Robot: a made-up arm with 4 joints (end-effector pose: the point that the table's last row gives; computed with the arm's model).
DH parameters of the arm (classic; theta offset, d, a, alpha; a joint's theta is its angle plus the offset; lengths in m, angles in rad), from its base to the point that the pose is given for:
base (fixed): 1.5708 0.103 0 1.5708
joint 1: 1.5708 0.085 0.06 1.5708
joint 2: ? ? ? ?
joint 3: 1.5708 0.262 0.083 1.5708
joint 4: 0 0.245 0.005 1.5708
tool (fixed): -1.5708 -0.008 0 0
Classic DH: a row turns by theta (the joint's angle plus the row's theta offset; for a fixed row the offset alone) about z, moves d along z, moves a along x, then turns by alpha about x.
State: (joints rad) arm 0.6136 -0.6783 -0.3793 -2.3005
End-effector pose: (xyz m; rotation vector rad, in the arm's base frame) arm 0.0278 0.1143 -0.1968 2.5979 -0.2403 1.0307
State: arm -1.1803 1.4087 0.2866 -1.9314
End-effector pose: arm -0.2029 0.2584 0.1160 0.4188 -0.2180 -1.4117
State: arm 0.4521 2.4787 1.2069 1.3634
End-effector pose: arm -0.0535 0.0414 0.4484 -1.8789 1.9572 1.5661
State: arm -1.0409 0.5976 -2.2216 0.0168
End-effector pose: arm -0.0169 -0.3301 0.2761 0.0331 1.2906 1.6510
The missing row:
joint 2: -1.5708 -0.068 0.018 1.5708
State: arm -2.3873 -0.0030 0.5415 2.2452
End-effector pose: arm -0.1042 -0.2264 0.1667 1.6070 0.0464 0.6050
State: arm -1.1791 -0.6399 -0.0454 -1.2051
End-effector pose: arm 0.0262 -0.2798 -0.0267 0.0106 -0.1958 0.6107
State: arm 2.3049 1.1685 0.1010 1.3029
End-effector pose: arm -0.2619 -0.1620 0.0012 0.8229 -0.1890 1.1952
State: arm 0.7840 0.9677 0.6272 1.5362
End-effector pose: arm -0.2328 0.0613 0.2351 -0.9748 0.9402 0.6532
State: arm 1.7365 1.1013 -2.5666 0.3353
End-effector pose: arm -0.0929 0.2311 -0.1348 -1.5594 1.8140 -1.5734
